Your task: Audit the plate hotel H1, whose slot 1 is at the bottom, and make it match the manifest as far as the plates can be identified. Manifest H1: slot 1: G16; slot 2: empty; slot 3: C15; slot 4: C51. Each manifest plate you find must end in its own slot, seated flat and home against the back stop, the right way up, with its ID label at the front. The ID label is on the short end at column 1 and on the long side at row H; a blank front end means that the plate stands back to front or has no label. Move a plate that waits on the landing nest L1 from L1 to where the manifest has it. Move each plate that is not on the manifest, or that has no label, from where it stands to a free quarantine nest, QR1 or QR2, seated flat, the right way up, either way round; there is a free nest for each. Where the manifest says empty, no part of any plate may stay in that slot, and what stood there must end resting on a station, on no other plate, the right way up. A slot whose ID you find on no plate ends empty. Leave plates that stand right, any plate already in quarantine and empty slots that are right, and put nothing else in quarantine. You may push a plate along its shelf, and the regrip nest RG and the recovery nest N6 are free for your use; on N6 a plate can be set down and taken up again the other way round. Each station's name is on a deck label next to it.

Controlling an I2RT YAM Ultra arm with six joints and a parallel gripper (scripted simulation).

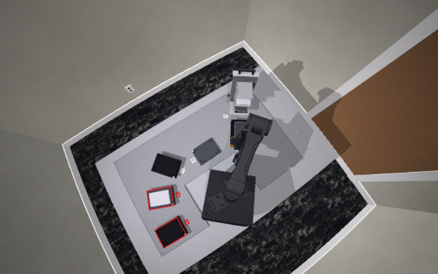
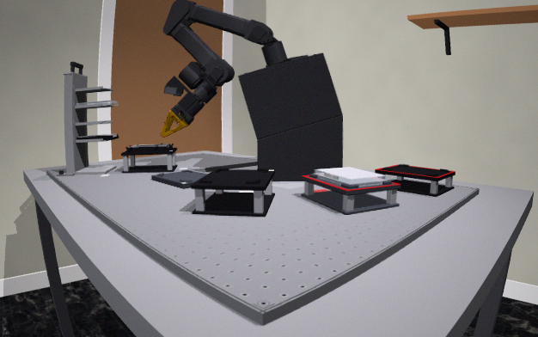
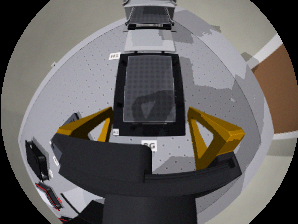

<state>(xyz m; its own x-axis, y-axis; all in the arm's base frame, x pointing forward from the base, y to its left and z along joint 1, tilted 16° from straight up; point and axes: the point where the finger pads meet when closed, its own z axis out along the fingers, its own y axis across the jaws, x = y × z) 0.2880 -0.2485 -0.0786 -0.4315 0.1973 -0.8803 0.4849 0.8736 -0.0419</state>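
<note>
Right now the pinned nest is 5 cm below my hand, 5 cm ahead of it and 2 cm to the right of it. The rest, counted from my hand: hotel foot (23 cm ahead, 13 cm to the right, 11 cm below); H1 deck label (21 cm ahead, 11 cm below); grey plate hotel H1 (27 cm ahead, 15 cm to the right, 5 cm above).
</note>
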